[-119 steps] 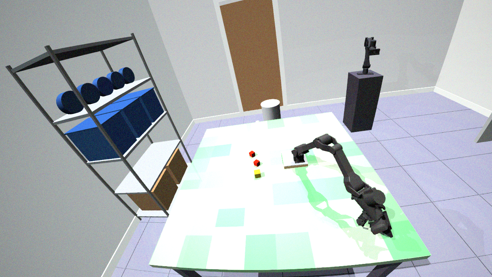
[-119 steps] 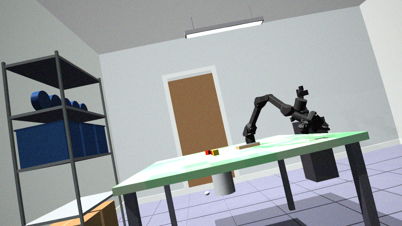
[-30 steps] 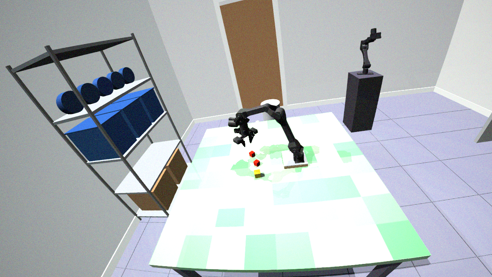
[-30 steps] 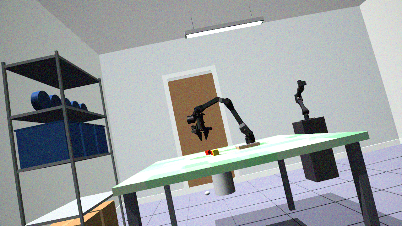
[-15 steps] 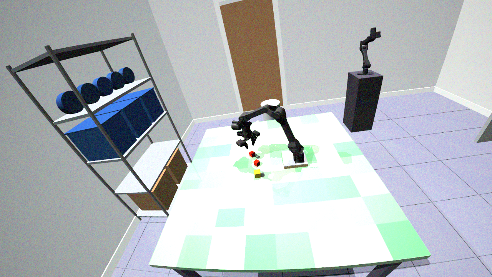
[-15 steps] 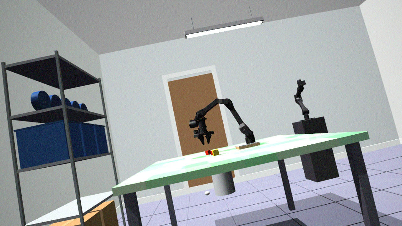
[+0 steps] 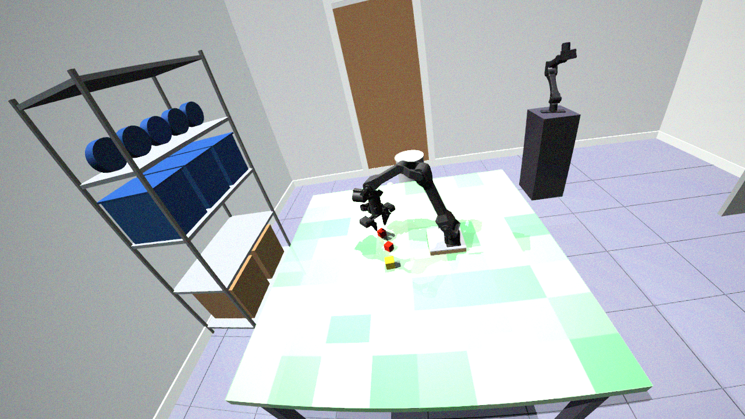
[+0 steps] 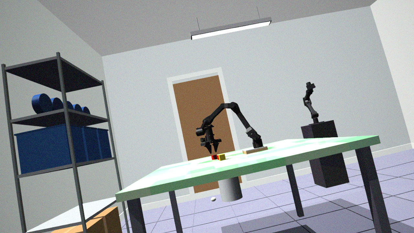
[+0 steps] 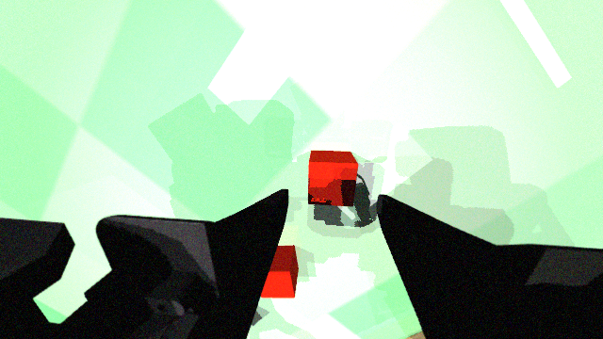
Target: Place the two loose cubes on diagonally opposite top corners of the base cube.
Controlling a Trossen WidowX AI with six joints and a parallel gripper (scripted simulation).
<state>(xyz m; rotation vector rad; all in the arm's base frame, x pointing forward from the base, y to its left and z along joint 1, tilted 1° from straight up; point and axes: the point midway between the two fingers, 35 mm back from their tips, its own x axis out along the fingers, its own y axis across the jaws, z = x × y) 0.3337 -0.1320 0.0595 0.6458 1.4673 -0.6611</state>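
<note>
Now: the yellow base cube 40 mm behind my gripper tip, 220 mm to the left of it and 30 mm below it.
</note>
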